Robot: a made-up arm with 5 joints.
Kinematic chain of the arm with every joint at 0, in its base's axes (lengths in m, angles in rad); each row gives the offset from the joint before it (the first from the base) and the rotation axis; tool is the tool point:
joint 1: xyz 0 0 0.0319 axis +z
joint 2: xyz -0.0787 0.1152 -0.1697 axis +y
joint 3: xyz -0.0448 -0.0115 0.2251 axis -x
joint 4: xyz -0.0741 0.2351 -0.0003 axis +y
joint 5: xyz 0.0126 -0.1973 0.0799 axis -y
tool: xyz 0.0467 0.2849 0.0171
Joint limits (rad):
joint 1: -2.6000..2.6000
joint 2: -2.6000..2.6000
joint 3: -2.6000..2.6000
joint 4: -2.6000..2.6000
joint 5: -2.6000..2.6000
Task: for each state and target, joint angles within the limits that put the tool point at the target. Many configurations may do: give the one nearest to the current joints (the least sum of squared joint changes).
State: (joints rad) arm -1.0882 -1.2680 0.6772 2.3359 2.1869
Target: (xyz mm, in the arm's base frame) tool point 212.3 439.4 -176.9
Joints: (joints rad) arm -0.9682 -1.6832 0.0477 2.2836 2.3163
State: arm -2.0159 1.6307 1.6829 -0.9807 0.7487
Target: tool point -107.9 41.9 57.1
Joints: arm -1.8746 2.0664 2.5677 -1.0181 0.7267
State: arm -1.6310 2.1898 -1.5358 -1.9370 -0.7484
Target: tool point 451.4 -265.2 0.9
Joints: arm -1.0519 1.7142 -1.0178 -2.1133 -0.4887
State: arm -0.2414 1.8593 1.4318 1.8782 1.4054
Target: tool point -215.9 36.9 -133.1
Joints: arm 0.4533 1.6539 1.3710 1.8580 1.3895
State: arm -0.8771 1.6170 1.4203 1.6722 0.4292
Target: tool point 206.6 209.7 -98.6
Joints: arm -1.2650 1.8270 0.8492 1.7955 0.3067
